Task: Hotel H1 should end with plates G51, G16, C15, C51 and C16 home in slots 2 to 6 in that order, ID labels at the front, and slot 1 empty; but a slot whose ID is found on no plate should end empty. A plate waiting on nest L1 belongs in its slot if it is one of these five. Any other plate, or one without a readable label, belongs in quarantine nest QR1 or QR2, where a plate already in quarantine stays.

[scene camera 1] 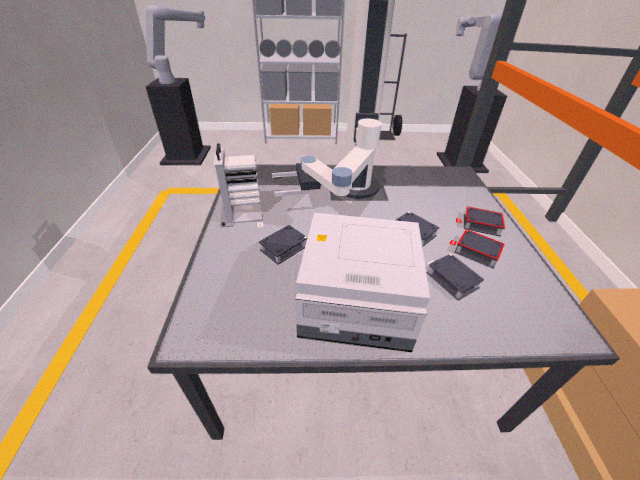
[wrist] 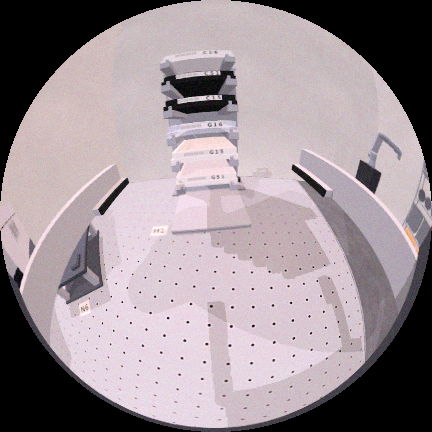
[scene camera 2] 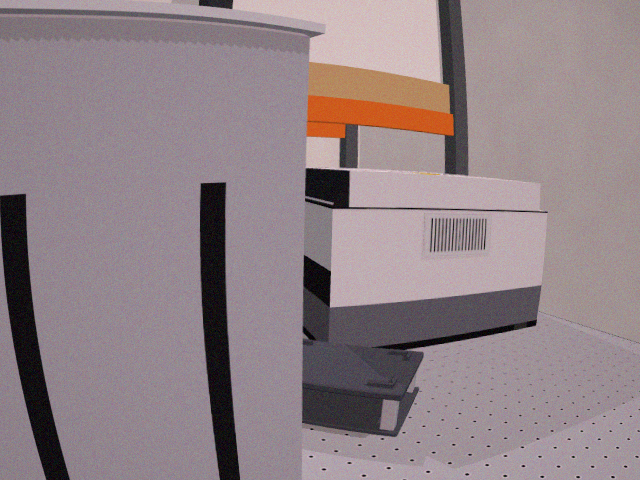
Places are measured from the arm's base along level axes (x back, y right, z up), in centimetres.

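Pixels of known places: gripper, between the fingertips: (scene camera 1: 273,184) (wrist: 208,157); arm's base, origin of its link: (scene camera 1: 356,186).
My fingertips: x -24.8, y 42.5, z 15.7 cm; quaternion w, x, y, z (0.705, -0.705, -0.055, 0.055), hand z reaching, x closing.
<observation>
Ahead of a thing's pixels: the offset from my fingertips to its top centre. "spot": to the spot under its first point.
Hotel H1 (scene camera 1: 226,198) stands at the table's back left. In the wrist view its plates face me, top to bottom: white C16 {dx -2.7, dy +13.2, dz +13.4 cm} (wrist: 197,55), dark C51 {dx -2.7, dy +13.2, dz +9.8 cm} (wrist: 197,86), dark C15 {dx -2.7, dy +13.2, dz +6.3 cm} (wrist: 196,105), pale G16 {dx -2.7, dy +13.2, dz +2.7 cm} (wrist: 200,127), G15 {dx -2.7, dy +13.2, dz -0.8 cm} (wrist: 202,148) and, lowest, G51 {dx -2.7, dy +13.2, dz -4.4 cm} (wrist: 204,172). I cannot read slot numbers. My gripper (scene camera 1: 274,184) (wrist: 208,157) is open and empty, right of the hotel with its fingers toward it and apart from the plates. Two red-rimmed nests {spot: dx -13.0, dy -97.2, dz -9.4 cm} (scene camera 1: 484,218) {spot: dx -31.1, dy -88.2, dz -9.4 cm} (scene camera 1: 481,244) are at the right; their contents are unclear. L1 is not identifiable.
A large white instrument {dx -55.1, dy -33.7, dz +9.8 cm} (scene camera 1: 361,258) (scene camera 2: 434,248) stands mid-table. The dark nest N6 {dx -27.8, dy -5.9, dz -8.8 cm} (scene camera 1: 283,242) (scene camera 2: 356,382) (wrist: 82,270) is left of it. More dark nests {spot: dx -19.0, dy -65.1, dz -9.5 cm} (scene camera 1: 419,226) {spot: dx -48.0, dy -71.2, dz -9.4 cm} (scene camera 1: 455,274) lie right of it. A grey panel {spot: dx -4.7, dy +22.4, dz +10.8 cm} (scene camera 2: 129,155) blocks much of scene camera 2.
</observation>
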